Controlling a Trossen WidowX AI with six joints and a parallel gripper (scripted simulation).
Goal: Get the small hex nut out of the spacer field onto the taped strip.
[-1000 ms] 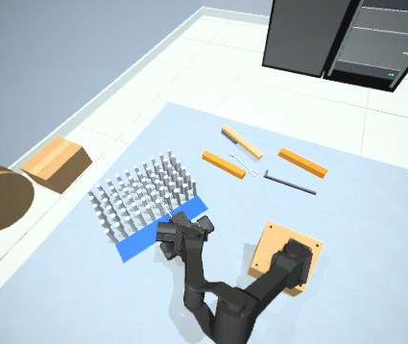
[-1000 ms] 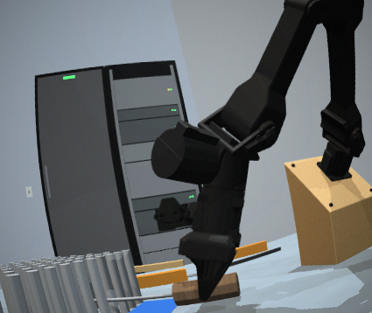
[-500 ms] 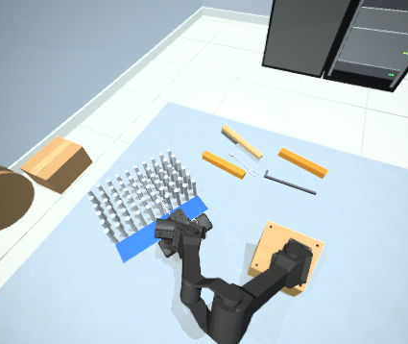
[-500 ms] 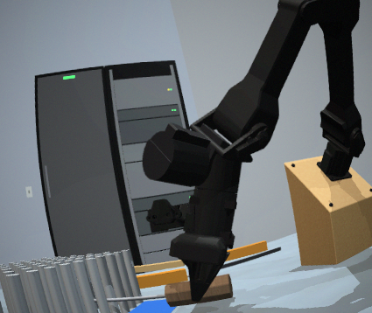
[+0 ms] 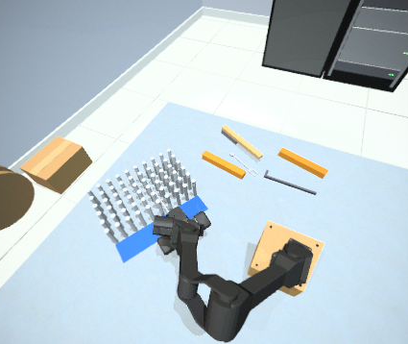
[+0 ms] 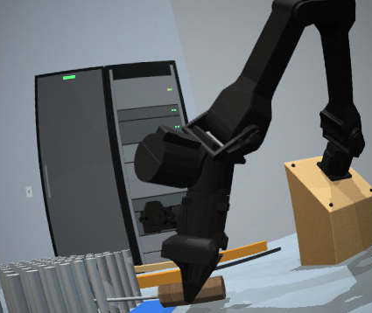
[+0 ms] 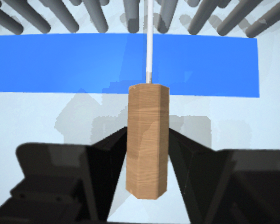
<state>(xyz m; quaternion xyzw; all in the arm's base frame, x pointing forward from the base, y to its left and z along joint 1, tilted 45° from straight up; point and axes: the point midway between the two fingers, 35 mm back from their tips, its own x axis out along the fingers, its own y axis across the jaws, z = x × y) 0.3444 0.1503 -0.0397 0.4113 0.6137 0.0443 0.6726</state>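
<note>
My gripper tip is 9 cm short of the blue taped strip and 3 cm above it. From my gripper tip the other things lie so: small wrench 44 cm to the right, 6 cm behind, 2 cm below; hex nut 23 cm ahead, 11 cm to the right, 2 cm below; hook tool 9 cm ahead, 5 cm to the right.
</note>
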